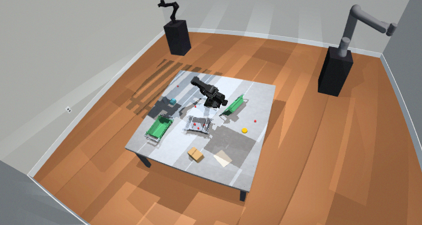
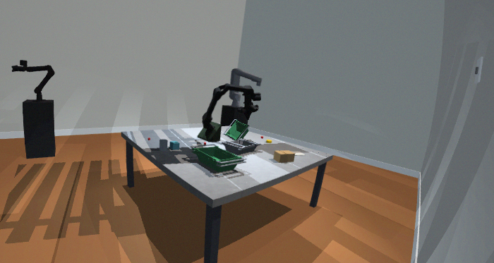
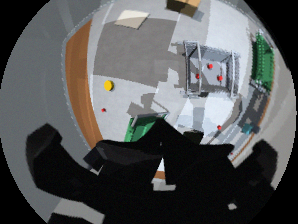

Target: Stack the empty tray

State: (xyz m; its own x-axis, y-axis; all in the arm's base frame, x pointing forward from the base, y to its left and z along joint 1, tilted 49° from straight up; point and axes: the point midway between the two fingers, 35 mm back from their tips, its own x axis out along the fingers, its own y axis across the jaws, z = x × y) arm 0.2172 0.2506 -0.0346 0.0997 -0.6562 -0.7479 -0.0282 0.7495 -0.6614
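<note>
My gripper tip is now 190 mm past the green tray, 130 mm above it and 60 mm to the right of it. Round my gripper tip: cream pad (380 mm ahead, 200 mm below, 170 mm to the left); yellow disc (270 mm to the left, 190 mm below, 40 mm ahead); cardboard box (450 mm ahead, 170 mm below, 60 mm to the right).
</note>
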